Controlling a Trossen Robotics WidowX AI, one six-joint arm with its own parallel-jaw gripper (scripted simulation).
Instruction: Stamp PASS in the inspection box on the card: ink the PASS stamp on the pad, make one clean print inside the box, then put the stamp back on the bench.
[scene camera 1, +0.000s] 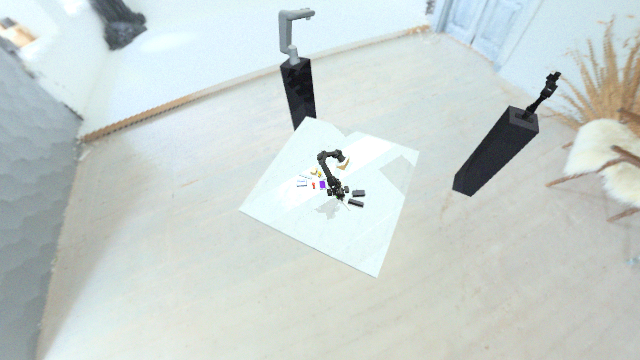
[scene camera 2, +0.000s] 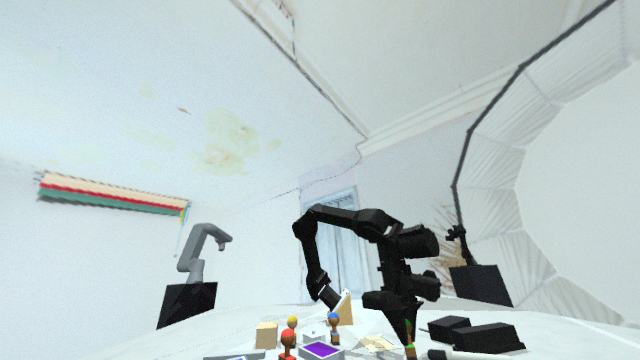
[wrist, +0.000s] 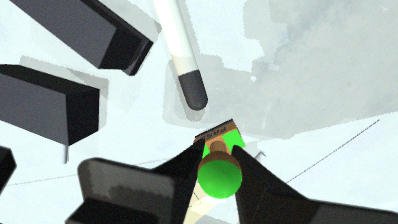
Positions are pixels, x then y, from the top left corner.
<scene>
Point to my gripper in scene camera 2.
408, 343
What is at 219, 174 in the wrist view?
A green-knobbed stamp.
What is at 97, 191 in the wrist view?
My gripper.
</scene>
